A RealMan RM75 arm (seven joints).
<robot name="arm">
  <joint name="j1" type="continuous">
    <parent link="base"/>
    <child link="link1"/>
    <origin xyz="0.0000 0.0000 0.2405" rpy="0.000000 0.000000 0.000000"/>
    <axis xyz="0 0 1"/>
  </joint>
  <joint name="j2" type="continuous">
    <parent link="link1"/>
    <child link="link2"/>
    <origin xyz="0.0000 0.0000 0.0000" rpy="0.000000 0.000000 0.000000"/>
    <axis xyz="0 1 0"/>
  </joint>
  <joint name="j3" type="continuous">
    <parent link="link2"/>
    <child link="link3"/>
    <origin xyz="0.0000 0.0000 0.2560" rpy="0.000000 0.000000 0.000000"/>
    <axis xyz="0 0 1"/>
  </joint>
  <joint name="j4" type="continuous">
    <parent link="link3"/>
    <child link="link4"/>
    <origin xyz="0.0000 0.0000 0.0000" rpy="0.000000 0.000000 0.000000"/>
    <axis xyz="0 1 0"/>
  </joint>
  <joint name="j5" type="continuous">
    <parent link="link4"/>
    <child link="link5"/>
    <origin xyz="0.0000 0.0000 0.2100" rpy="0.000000 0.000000 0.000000"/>
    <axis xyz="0 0 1"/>
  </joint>
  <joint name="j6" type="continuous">
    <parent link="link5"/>
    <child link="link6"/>
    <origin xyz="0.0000 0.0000 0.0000" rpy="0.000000 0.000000 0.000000"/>
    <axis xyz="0 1 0"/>
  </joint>
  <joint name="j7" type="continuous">
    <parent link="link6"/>
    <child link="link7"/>
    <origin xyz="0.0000 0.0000 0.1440" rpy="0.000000 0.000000 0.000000"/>
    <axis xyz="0 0 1"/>
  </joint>
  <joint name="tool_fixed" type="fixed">
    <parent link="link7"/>
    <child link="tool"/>
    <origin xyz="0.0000 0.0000 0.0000" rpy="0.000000 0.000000 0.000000"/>
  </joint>
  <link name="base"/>
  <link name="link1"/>
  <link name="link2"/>
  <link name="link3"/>
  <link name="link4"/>
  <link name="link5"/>
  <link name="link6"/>
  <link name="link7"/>
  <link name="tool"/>
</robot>
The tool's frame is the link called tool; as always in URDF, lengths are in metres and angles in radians. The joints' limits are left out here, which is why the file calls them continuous.
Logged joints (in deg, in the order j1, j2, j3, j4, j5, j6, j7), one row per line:
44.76, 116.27, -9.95, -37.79, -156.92, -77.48, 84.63
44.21, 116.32, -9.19, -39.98, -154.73, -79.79, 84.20
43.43, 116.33, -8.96, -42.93, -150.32, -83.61, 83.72
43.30, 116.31, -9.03, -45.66, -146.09, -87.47, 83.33
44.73, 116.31, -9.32, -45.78, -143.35, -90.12, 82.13
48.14, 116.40, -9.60, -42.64, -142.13, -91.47, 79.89
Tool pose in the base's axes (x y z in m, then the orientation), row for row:
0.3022, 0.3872, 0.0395, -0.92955, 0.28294, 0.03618, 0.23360
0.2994, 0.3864, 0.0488, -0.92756, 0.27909, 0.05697, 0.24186
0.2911, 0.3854, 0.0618, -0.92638, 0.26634, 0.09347, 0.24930
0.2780, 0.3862, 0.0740, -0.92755, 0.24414, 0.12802, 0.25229
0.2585, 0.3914, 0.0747, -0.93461, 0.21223, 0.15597, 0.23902
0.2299, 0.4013, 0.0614, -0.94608, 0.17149, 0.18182, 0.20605
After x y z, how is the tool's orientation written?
As a quaternion, x y z w.
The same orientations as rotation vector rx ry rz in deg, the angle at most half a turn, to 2 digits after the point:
-146.25, 44.52, 5.69
-145.31, 43.72, 8.92
-144.57, 41.56, 14.59
-144.53, 38.04, 19.95
-146.63, 33.30, 24.47
-151.04, 27.38, 29.03

